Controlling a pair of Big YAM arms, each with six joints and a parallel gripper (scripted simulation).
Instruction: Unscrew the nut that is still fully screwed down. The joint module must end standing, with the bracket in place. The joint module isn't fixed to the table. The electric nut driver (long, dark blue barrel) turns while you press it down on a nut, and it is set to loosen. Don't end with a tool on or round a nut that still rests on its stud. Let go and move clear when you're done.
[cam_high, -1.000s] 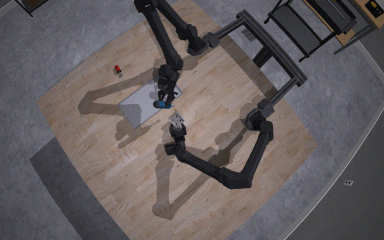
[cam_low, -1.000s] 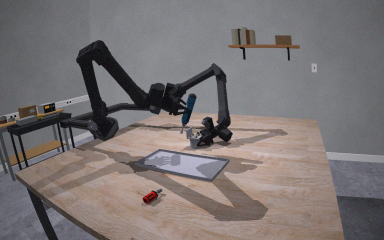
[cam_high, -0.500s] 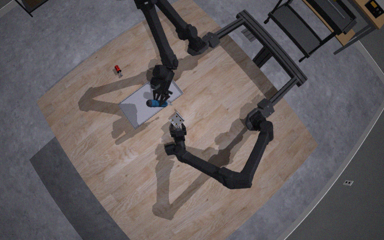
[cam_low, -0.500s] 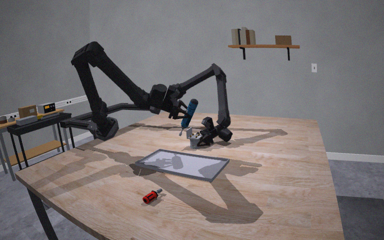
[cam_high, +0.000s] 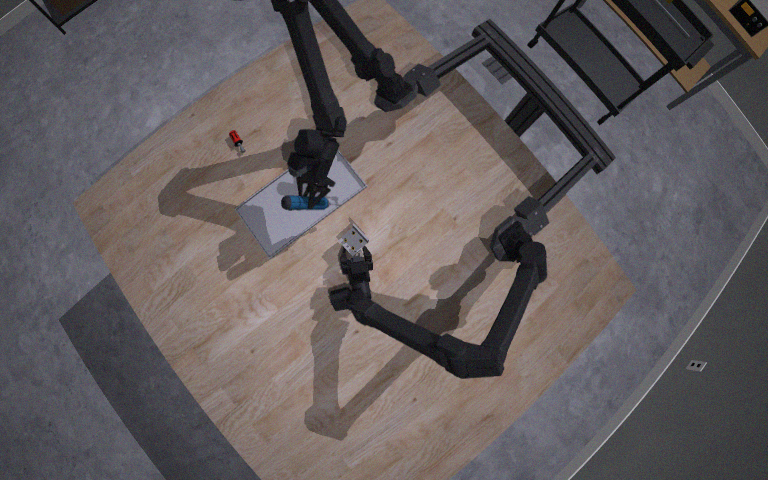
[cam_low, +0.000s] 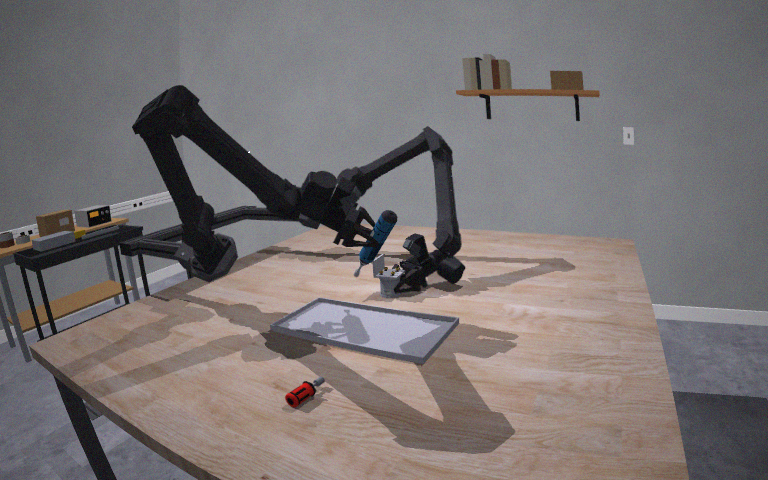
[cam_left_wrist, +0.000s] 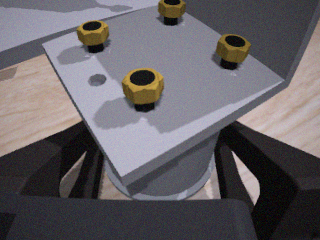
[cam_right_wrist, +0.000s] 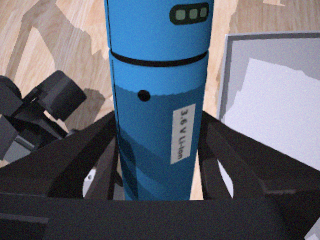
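My left gripper is now 10 mm below the joint module. From my left hand the other things lie so: driver tip 130 mm to the right, 90 mm above, 20 mm behind; grey bracket plate 50 mm above; nut 50 mm above, 20 mm to the left, 10 mm ahead.
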